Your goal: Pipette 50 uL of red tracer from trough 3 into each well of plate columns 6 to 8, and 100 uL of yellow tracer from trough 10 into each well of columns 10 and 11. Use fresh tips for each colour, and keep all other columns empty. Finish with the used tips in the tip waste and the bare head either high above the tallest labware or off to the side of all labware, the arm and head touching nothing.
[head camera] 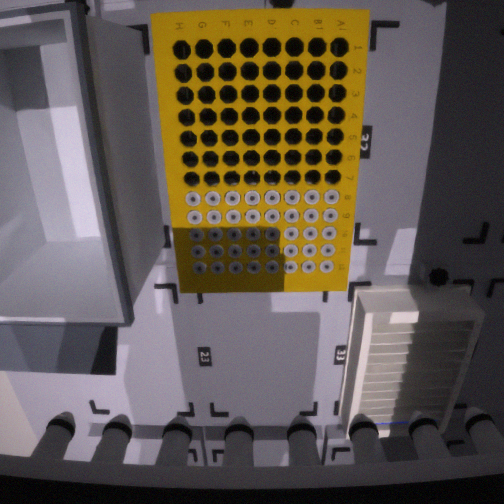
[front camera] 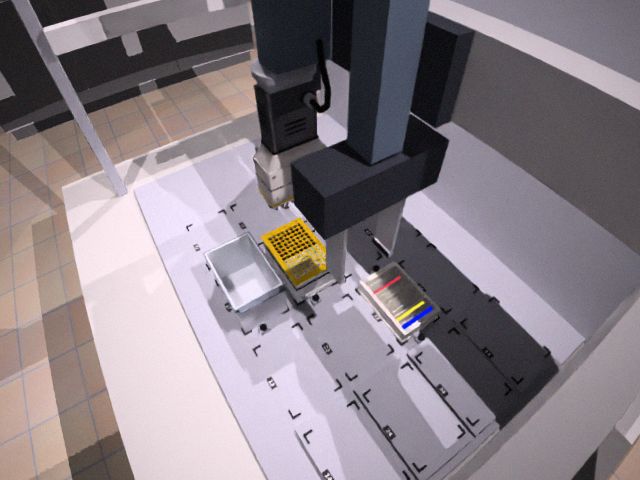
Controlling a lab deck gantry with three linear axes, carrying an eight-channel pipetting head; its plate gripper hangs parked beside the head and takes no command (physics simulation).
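The yellow tip rack (front camera: pixel 279 252) (head camera: pixel 162 100) has empty holes in columns 1 to 7 and tips in columns 8 to 12. The pipetting head (front camera: pixel 276 178) is beyond the rack in the front view; its nozzles (head camera: pixel 240 442) are bare in the head view. The trough block (front camera: pixel 381 306) (head camera: pixel 357 360) stands to the right, with red (front camera: pixel 387 284), yellow (front camera: pixel 409 311) and blue (front camera: pixel 417 317) strips. The pale open waste bin (front camera: pixel 261 301) (head camera: pixel 120 150) stands left of the rack. My plate gripper (front camera: pixel 361 264) hangs beside the head, its two paddles wide apart, holding nothing. The well plate cannot be made out.
The gripper's dark body (front camera: pixel 369 180) hangs right of the head and hides part of the deck behind it. The bin and rack stand close side by side. A tall back wall (front camera: pixel 542 155) bounds the deck, and a slanting post (front camera: pixel 82 113) stands at the left.
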